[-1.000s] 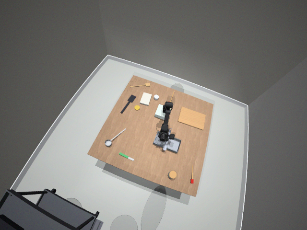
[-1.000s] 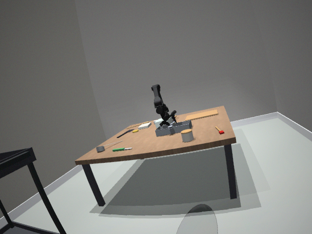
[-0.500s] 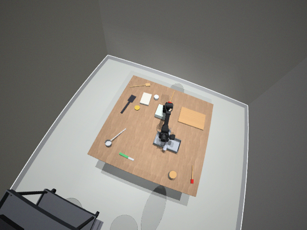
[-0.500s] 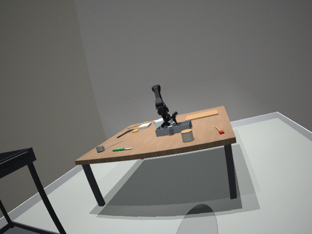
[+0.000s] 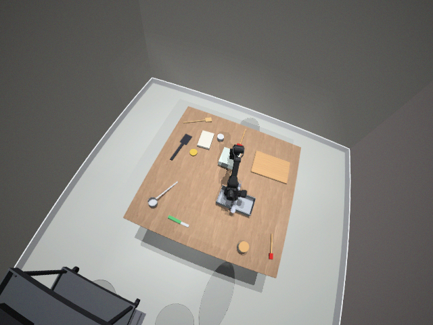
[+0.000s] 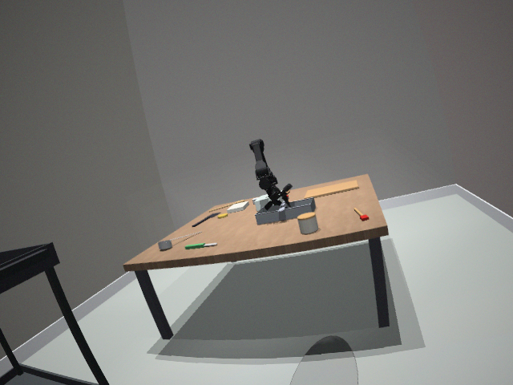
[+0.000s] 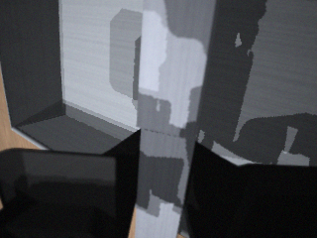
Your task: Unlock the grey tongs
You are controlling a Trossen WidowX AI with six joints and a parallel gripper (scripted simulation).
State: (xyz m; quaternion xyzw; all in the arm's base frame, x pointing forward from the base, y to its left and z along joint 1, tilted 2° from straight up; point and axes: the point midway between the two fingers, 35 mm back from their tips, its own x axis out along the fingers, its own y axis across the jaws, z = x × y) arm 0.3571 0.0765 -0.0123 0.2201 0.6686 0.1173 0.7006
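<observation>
Right now the grey roasting tin is 30 mm ahead of my gripper tip and 20 mm to the right of it. From my gripper tip the other things lie so: wooden board: 370 mm behind, 290 mm to the left, 20 mm below; lidded canister: 400 mm ahead, 80 mm to the left; red-tipped tool: 390 mm ahead, 320 mm to the left, 30 mm below.
</observation>
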